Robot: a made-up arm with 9 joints. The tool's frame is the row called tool. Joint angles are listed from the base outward. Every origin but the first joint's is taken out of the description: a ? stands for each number. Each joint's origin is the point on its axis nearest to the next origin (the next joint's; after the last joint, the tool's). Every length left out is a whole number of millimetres.
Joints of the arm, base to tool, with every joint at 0 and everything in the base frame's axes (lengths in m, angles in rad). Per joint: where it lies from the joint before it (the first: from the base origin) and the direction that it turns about. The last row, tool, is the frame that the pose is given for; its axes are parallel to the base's.
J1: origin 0 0 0.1 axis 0 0 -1
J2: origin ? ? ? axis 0 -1 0
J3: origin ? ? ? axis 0 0 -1
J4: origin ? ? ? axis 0 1 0
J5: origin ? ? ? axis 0 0 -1
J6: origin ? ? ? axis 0 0 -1
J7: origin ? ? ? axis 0 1 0
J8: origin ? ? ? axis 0 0 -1
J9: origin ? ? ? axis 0 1 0
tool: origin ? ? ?
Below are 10 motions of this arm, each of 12 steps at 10 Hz.
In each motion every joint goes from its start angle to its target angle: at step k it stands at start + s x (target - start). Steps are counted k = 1, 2, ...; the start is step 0. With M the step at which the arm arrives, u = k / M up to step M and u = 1 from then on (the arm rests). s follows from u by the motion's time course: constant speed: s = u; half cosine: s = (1 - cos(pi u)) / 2; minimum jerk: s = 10 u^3 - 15 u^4 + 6 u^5.
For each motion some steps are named. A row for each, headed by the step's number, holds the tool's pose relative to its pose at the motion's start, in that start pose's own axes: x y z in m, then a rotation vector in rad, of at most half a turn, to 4 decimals.
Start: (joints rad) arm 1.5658 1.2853 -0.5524 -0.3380 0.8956 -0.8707 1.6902 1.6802 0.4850
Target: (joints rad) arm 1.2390 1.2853 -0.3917 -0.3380 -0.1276 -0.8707 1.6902 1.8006 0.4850
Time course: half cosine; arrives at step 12
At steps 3, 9, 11, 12:
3: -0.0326 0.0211 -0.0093 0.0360 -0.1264 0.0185
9: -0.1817 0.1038 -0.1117 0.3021 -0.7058 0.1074
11: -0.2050 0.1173 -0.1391 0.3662 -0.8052 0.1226
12: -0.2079 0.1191 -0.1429 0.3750 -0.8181 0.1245

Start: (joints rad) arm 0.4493 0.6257 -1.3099 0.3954 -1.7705 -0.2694 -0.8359 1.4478 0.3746
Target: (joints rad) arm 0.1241 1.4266 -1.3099 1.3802 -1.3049 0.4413 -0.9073 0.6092 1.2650
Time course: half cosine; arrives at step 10
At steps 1, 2, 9, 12:
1: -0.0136 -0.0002 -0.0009 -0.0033 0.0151 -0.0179
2: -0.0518 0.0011 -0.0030 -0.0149 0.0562 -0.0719
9: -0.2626 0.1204 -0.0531 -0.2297 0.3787 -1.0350
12: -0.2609 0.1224 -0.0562 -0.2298 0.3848 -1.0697

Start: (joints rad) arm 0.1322 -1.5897 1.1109 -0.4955 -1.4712 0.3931 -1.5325 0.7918 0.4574
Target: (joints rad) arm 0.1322 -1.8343 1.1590 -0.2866 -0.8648 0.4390 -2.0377 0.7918 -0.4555
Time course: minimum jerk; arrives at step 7
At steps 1, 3, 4, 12:
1: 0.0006 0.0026 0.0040 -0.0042 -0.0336 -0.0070
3: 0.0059 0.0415 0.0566 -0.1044 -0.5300 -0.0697
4: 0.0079 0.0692 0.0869 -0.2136 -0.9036 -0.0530
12: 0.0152 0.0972 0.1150 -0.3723 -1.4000 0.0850

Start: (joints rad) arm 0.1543 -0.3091 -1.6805 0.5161 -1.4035 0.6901 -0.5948 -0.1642 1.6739
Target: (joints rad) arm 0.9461 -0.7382 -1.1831 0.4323 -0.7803 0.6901 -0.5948 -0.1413 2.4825
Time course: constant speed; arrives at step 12
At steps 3, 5, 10, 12:
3: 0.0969 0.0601 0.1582 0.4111 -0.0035 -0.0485
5: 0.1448 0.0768 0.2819 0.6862 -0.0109 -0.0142
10: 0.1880 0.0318 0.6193 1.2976 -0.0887 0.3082
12: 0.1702 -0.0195 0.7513 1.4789 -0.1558 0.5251

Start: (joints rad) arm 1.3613 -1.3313 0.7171 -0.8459 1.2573 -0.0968 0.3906 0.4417 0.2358
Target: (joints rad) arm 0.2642 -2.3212 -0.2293 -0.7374 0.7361 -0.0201 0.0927 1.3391 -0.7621
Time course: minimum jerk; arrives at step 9
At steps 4, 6, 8, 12:
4: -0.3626 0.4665 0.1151 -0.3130 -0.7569 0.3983
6: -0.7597 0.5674 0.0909 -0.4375 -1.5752 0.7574
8: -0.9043 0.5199 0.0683 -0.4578 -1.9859 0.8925
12: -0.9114 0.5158 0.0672 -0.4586 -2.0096 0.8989

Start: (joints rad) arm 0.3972 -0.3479 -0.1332 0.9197 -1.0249 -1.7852 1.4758 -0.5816 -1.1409
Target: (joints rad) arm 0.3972 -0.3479 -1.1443 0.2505 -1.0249 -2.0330 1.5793 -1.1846 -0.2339
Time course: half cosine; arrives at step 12
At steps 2, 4, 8, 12:
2: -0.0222 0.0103 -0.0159 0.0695 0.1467 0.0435
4: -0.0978 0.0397 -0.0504 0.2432 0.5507 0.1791
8: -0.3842 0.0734 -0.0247 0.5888 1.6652 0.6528
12: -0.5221 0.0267 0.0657 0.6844 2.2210 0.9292

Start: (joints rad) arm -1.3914 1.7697 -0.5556 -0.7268 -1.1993 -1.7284 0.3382 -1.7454 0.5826
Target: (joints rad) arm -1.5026 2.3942 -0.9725 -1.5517 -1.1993 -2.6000 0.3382 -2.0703 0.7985
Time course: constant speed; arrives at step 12
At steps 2, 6, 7, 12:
2: 0.0054 0.1064 -0.0577 0.0667 0.1068 0.3438
6: -0.0784 0.3125 -0.1078 0.1603 0.1859 1.0543
7: -0.1161 0.3539 -0.1077 0.1759 0.1755 1.2323
12: -0.3566 0.4503 -0.0610 0.2187 -0.0779 2.0790

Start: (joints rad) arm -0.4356 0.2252 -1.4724 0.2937 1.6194 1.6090 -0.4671 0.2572 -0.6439
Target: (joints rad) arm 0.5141 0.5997 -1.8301 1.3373 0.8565 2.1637 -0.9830 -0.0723 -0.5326
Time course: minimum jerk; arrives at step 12
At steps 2, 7, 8, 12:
2: 0.0014 -0.0026 -0.0122 0.0094 -0.0547 -0.0163
7: 0.1099 -0.0954 -0.2865 -0.0447 -1.1556 -0.0450
8: 0.1691 -0.1401 -0.3462 -0.1148 -1.4178 0.0192
12: 0.2878 -0.2321 -0.4109 -0.2634 -1.8164 0.1692

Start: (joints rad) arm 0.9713 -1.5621 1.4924 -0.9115 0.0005 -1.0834 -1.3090 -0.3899 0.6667
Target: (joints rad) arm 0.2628 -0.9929 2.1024 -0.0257 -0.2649 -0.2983 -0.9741 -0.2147 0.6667
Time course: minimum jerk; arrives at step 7
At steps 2, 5, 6, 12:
2: -0.0021 0.0431 0.0313 -0.0524 0.1290 -0.1593
5: 0.1915 0.2990 -0.0754 0.0082 0.4036 -1.1462
6: 0.2622 0.3242 -0.1175 0.0975 0.3984 -1.3110
12: 0.2768 0.3280 -0.1254 0.1176 0.3963 -1.3411

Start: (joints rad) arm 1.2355 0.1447 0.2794 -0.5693 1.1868 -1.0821 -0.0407 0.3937 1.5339
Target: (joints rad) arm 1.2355 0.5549 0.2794 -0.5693 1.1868 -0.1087 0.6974 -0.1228 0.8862
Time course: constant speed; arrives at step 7
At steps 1, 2, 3, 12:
1: 0.0122 0.0327 0.0137 0.0738 -0.0350 -0.0009
2: 0.0235 0.0640 0.0321 0.1471 -0.0614 0.0168
3: 0.0338 0.0926 0.0549 0.2205 -0.0825 0.0537
12: 0.0685 0.1677 0.1728 0.5416 -0.1746 0.3838

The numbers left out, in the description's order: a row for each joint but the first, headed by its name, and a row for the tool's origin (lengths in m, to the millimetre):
J2: -0.07 -0.32 0
J3: -0.35 0 -0.02
J4: 0.1 -0.46 0
J5: -0.06 0 -0.42
J6: 0.22 0.05 0
J7: -0.06 0.08 0
J8: -0.08 0 0.08
J9: -0.04 -0.07 0
tool: 0.09 0 0.04

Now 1 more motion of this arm.
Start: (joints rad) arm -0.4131 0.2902 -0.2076 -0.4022 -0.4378 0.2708 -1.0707 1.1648 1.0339
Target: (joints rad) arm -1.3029 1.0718 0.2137 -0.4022 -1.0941 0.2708 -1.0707 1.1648 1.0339
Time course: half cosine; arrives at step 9
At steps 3, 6, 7, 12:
3: 0.1681 -0.0509 -0.0605 0.0786 0.1184 0.2924
6: 0.4608 -0.0610 -0.3269 0.3240 0.2547 0.8260
7: 0.5177 -0.0383 -0.4246 0.4081 0.2671 0.9507
12: 0.5573 -0.0084 -0.5169 0.4881 0.2697 1.0523

